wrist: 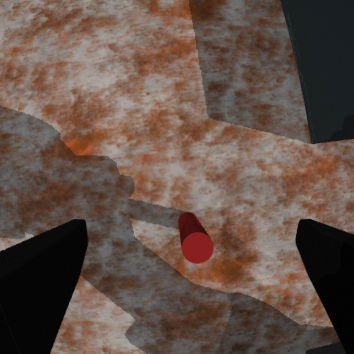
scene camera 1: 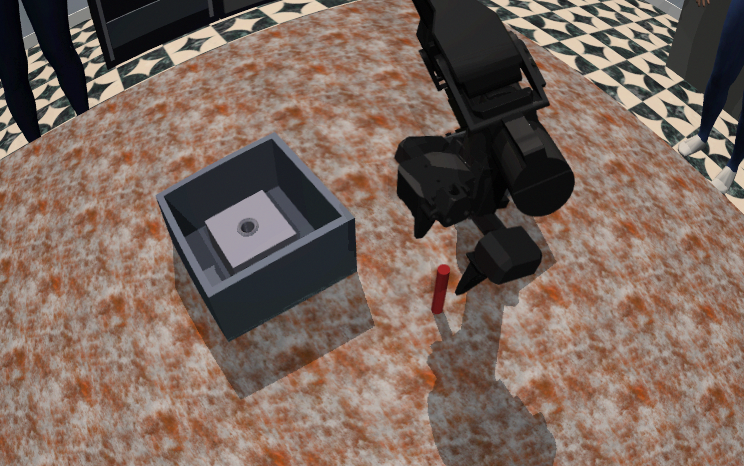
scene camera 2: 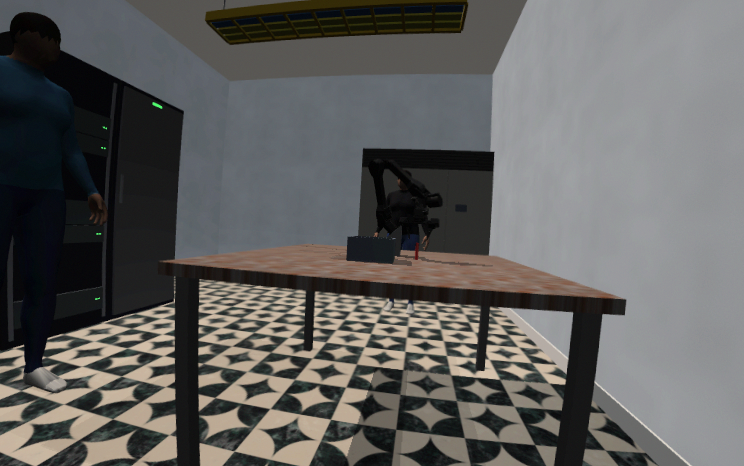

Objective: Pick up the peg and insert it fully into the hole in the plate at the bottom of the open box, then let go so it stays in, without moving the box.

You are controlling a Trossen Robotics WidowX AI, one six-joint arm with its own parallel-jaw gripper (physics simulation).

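Frame: origin at the arm's base, x ahead, y left, z up, level; centimetres.
Seen in the pictures: gripper, fingertip midpoint: (wrist: pixel 194 231) (scene camera 1: pixel 438 264) (scene camera 2: pixel 417 239); arm's base, link origin: (scene camera 2: pixel 394 231).
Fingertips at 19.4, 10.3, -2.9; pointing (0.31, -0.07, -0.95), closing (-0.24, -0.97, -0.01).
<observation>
Offsets run from my fingertips to a thing's middle, as dx, dy, dz. "spot": to the spot under its first point.
The red peg @(-1.1, +0.0, -5.8) (scene camera 1: pixel 440 289) (scene camera 2: pixel 416 251) (wrist: pixel 197 247) stands upright on the table to the right of the box in scene camera 1. The dark open box @(+10.8, -21.0, -4.9) (scene camera 1: pixel 291 279) (scene camera 2: pixel 368 249) (wrist: pixel 325 65) holds a pale plate @(+10.8, -21.0, -6.3) (scene camera 1: pixel 271 230) at its bottom, with a round hole @(spot: +10.4, -21.8, -4.9) (scene camera 1: pixel 248 226) near the plate's middle. My gripper (scene camera 1: pixel 439 264) (wrist: pixel 194 231) is wide open, with its fingertips above the table. In the wrist view the peg's top lies between the two fingers, apart from both and roughly centred. Any gap in height between fingertips and peg top is hard to judge.
The box wall rises beside the peg, at the upper right in the wrist view. The table (scene camera 1: pixel 82 329) (scene camera 2: pixel 384 285) has a mottled orange and grey top. The arm reaches in from the back, and its shadow falls around the peg. People and dark cabinets stand beyond the table.
</observation>
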